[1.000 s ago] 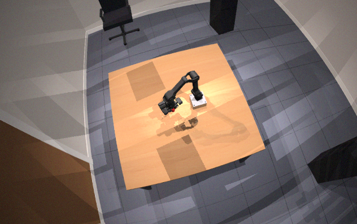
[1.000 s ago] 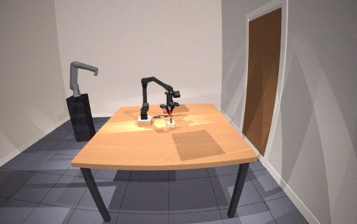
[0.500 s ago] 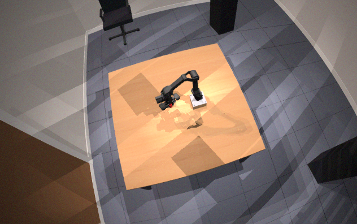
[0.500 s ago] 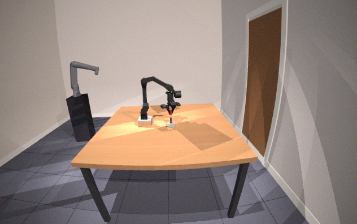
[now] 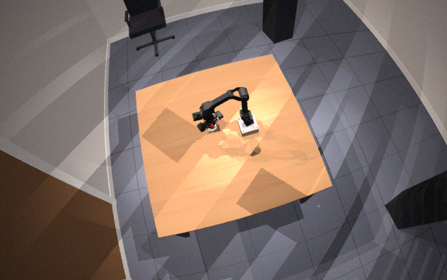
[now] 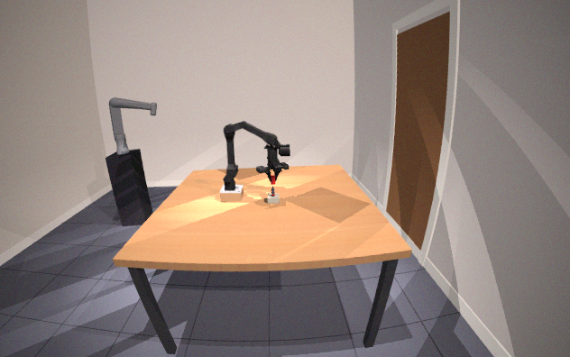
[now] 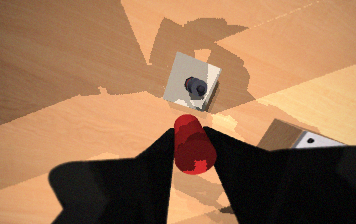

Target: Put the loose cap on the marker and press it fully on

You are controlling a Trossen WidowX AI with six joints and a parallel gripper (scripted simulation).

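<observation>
My gripper tip is 90 mm above the holder block, 40 mm to the left of it and 10 mm past it. Also, from my gripper tip: red cap (10 mm above).
</observation>
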